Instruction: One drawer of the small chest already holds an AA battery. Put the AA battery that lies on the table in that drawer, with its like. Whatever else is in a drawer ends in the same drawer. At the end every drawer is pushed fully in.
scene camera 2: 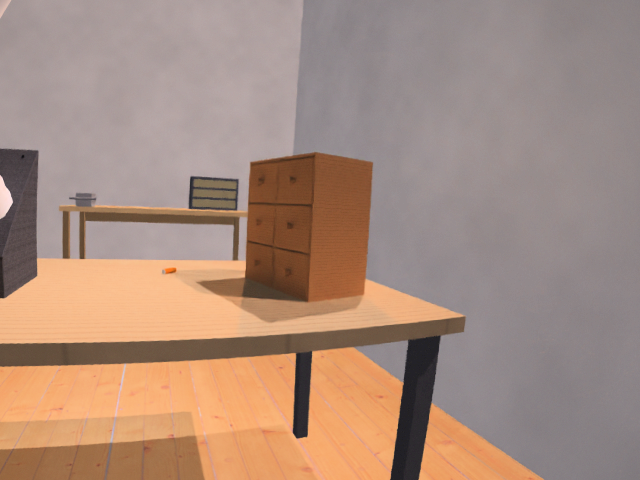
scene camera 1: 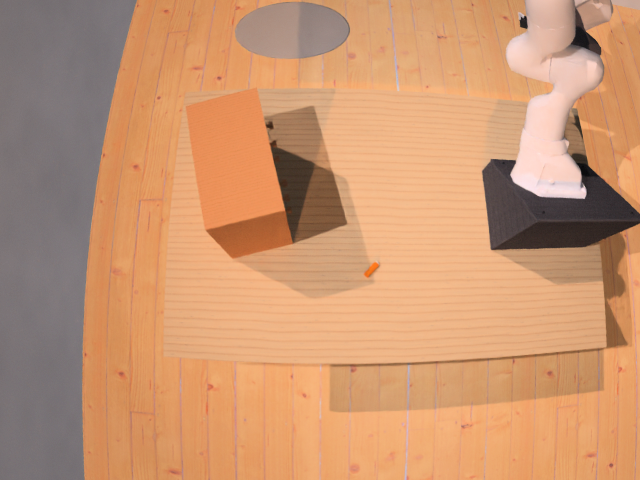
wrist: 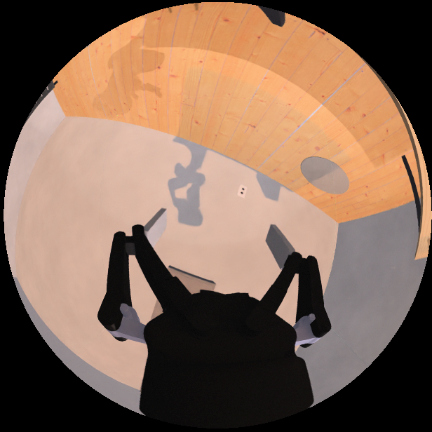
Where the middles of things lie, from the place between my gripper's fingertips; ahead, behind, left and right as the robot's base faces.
My gripper is now 85 cm short of the small brown chest (scene camera 1: 242, 206) and 76 cm to the right of it.
